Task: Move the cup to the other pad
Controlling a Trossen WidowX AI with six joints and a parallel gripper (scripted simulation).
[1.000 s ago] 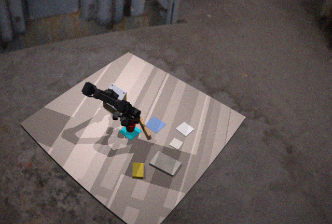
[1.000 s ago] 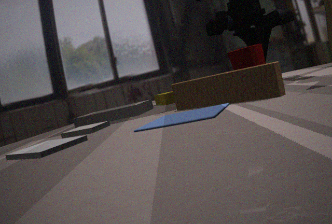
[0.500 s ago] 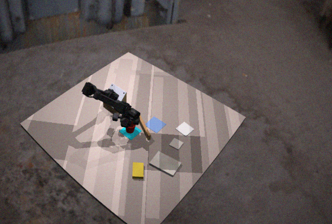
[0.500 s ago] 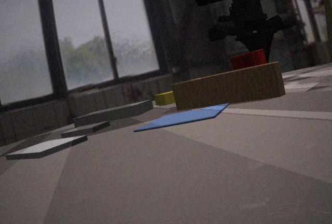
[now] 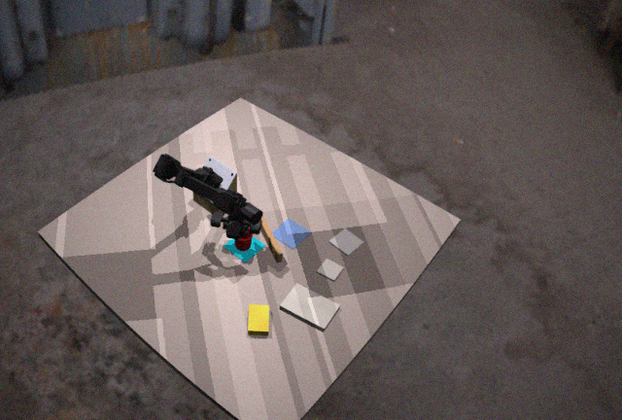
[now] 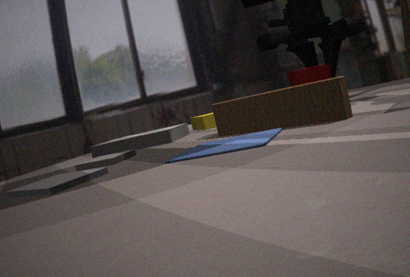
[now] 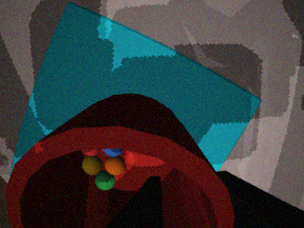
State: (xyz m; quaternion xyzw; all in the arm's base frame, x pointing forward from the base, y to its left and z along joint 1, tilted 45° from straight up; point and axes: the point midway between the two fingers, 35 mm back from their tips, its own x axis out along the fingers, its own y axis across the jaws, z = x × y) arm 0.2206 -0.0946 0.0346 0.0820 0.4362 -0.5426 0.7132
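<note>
My gripper tip is now 20 mm short of the red cup, 10 mm to the right of it and 10 mm above it. Also, from my gripper tip: wooden bar 70 mm ahead, 110 mm to the left, 30 mm below; cyan pad 30 mm ahead, 20 mm to the left, 50 mm below; blue pad 110 mm ahead, 190 mm to the left, 50 mm below.
</note>
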